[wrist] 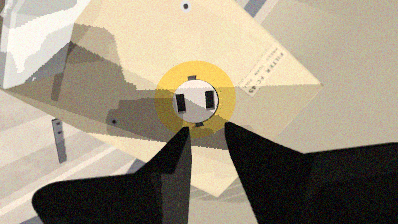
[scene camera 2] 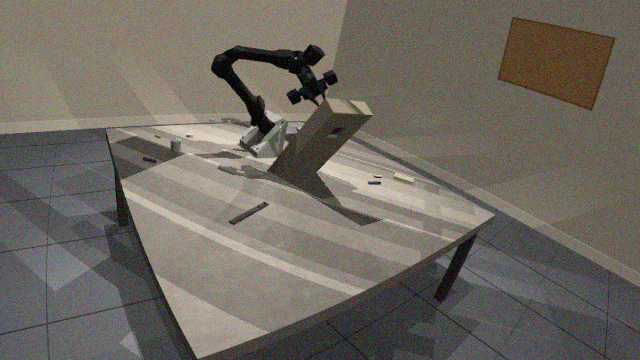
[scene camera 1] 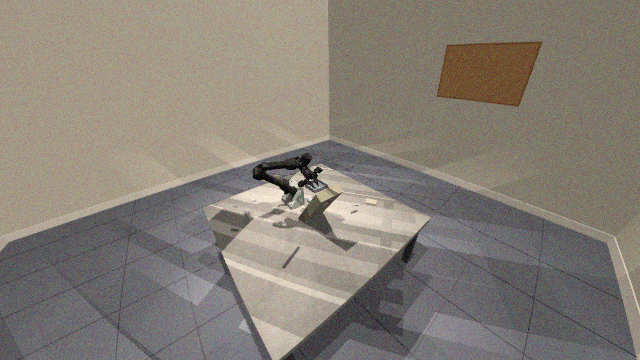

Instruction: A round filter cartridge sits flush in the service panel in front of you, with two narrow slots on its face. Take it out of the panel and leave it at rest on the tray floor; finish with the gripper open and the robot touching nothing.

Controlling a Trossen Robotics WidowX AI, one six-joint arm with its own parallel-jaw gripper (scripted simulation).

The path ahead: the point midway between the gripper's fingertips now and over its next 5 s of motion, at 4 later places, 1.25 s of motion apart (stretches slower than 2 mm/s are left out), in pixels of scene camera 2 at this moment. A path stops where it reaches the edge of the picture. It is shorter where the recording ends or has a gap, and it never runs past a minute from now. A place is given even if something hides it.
My gripper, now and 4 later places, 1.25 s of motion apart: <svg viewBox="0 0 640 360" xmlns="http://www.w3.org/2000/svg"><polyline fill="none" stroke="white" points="322,104 328,115 329,117 330,119 326,112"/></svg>
